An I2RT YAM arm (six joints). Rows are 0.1 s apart.
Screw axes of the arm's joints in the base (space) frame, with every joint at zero. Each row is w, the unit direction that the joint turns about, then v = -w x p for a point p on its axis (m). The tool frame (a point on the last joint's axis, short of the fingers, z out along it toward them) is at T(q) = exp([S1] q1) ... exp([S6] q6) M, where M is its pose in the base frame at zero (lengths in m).
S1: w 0 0 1 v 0 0 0
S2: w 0 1 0 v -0.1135 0 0.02
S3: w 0 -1 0 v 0.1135 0 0.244
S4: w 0 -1 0 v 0.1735 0 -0.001
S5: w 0 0 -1 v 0 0.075 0
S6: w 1 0 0 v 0 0.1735 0
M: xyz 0.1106 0 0.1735 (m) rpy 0 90 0 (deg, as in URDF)
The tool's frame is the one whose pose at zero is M.
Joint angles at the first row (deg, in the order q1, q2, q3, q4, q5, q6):
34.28, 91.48, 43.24, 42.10, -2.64, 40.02
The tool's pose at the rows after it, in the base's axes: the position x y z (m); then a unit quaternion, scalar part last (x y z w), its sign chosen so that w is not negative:
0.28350, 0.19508, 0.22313, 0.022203, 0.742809, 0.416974, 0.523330
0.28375, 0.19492, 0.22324, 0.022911, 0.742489, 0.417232, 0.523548
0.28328, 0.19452, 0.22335, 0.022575, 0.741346, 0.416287, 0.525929
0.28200, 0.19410, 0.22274, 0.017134, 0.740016, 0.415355, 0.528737
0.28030, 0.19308, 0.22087, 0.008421, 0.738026, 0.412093, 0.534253
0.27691, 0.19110, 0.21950, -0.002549, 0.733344, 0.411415, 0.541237
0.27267, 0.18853, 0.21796, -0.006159, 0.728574, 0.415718, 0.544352
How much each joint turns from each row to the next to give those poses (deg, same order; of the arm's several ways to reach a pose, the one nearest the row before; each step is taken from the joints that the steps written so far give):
-0.01, 0.09, 0.09, 0.14, 0.09, -0.03
-0.05, 0.02, 0.02, 0.05, 0.00, 0.06
0.01, -0.10, -0.17, 0.27, 0.17, -0.18
0.05, -0.12, -0.43, 0.56, -0.16, -0.64
0.00, -0.05, -0.77, 1.07, -0.16, -1.17
0.00, -0.41, -1.23, 1.63, -0.45, -1.26
0.00, -0.59, -1.47, 1.67, -0.42, -0.14

